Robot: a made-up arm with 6 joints.
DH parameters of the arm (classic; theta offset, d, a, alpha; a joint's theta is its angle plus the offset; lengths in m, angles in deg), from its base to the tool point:
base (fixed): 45 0 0.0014 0
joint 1: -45 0.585 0.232 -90
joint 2: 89.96 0 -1.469 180
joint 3: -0.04 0.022 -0.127 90
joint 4: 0 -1.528 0.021 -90
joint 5: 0 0.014 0.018 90
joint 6: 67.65 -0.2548 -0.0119 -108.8
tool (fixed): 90.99 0.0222 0 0
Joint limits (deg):
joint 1: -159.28..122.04
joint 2: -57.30..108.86
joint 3: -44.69..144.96
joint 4: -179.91..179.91
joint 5: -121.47..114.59
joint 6: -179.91..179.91
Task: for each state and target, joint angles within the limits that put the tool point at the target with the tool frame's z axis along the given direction. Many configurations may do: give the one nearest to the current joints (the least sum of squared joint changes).
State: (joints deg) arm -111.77 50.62 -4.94 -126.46 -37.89 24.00
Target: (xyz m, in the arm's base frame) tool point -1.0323 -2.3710 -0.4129 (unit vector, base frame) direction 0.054 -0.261 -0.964
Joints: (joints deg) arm -117.13 75.29 8.42 -137.55 -69.04 7.05
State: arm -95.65 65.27 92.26 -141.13 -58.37 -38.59
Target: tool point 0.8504 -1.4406 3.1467 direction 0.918 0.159 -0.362
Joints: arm -66.23 44.71 108.59 -137.72 -85.41 -83.14
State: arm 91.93 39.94 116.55 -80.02 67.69 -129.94
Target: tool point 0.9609 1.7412 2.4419 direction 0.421 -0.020 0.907
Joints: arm 66.79 77.44 144.96 -38.40 95.52 -146.77
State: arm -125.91 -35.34 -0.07 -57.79 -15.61 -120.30
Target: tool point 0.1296 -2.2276 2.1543 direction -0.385 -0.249 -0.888
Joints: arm -86.88 9.07 12.55 -32.57 -16.65 -97.57
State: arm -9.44 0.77 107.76 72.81 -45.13 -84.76
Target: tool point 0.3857 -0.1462 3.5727 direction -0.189 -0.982 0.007
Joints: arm 3.26 25.90 131.87 41.79 -33.48 -89.55
